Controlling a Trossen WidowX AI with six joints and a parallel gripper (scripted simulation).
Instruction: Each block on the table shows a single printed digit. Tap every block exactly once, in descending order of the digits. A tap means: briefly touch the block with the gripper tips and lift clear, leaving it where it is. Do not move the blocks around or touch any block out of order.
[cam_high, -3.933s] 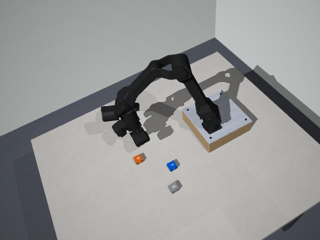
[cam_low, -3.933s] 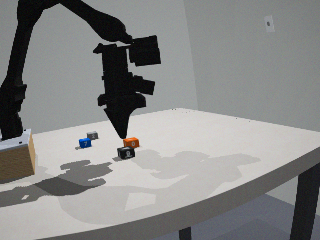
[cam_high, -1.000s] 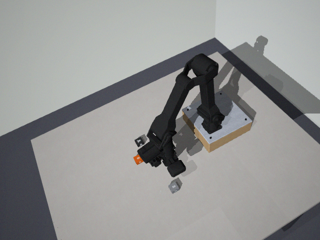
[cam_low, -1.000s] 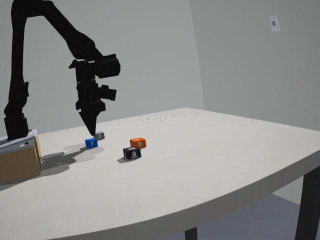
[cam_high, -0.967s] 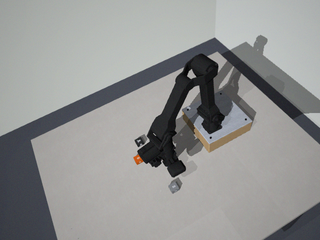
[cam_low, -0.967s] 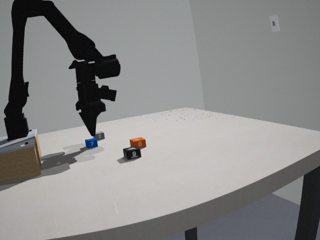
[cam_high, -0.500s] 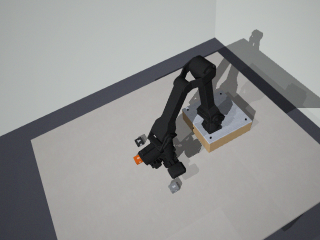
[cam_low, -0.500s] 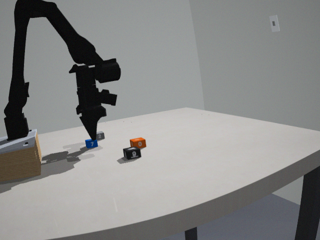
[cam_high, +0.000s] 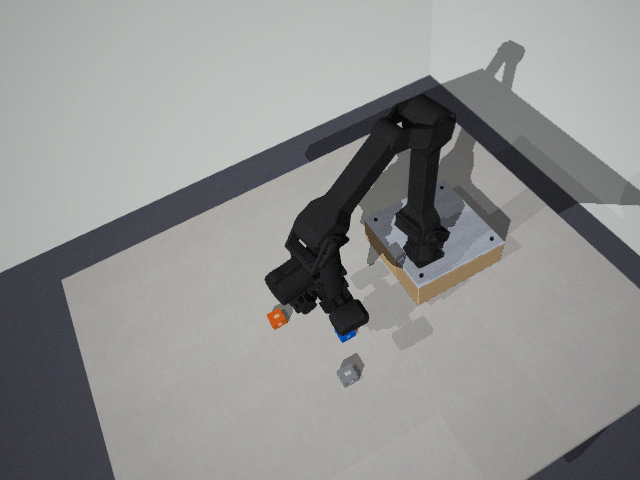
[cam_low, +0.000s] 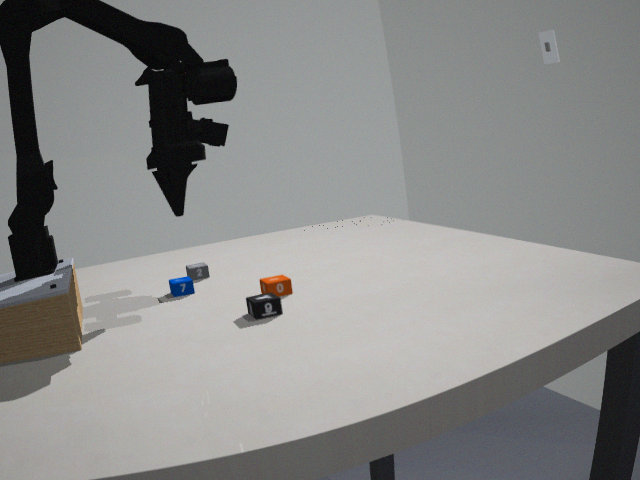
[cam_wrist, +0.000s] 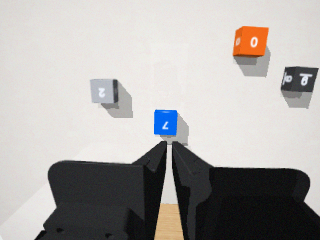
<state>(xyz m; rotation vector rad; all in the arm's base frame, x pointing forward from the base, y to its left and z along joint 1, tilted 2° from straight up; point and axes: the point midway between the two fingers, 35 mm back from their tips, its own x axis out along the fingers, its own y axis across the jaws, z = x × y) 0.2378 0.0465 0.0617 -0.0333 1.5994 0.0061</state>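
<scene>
My gripper tip is 30 mm short of the grey block marked 2, 90 mm to the right of it and 100 mm above it. Round my gripper tip: blue block marked 7: 10 mm behind, 100 mm below; black block marked 9: 60 mm ahead, 180 mm to the right, 100 mm below; orange block marked 0: 100 mm ahead, 100 mm to the right, 100 mm below.
</scene>
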